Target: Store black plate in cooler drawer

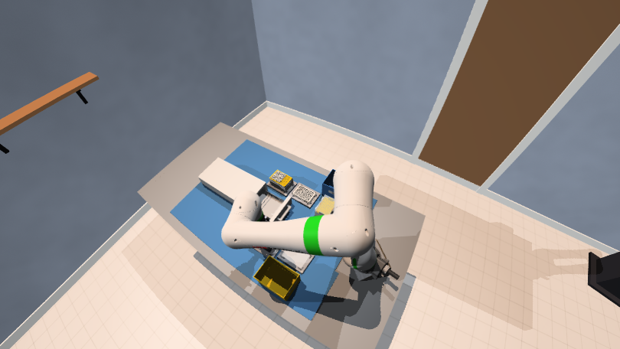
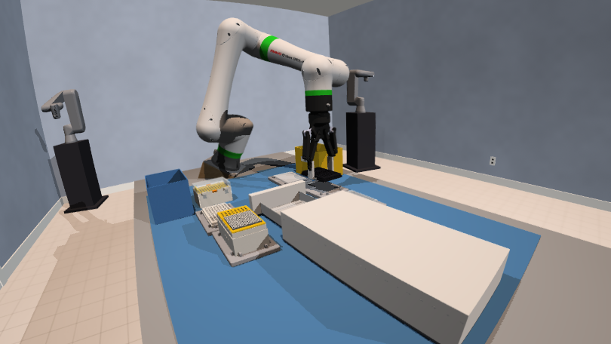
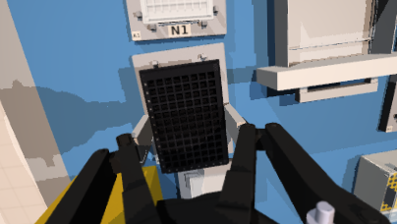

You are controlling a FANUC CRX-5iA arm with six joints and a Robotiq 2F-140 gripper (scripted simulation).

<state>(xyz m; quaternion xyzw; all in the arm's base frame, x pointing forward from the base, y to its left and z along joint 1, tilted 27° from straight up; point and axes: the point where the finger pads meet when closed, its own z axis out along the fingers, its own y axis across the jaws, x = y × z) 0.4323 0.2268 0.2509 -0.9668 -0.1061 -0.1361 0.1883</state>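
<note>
The drawer lies 19 cm ahead of my hand, 16 cm to the right of it and 6 cm below it. The rest, counted from my hand: nest N3: 8 cm below; yellow bin: 21 cm behind, 8 cm to the left, 5 cm below; black plate: 2 cm below.
</note>
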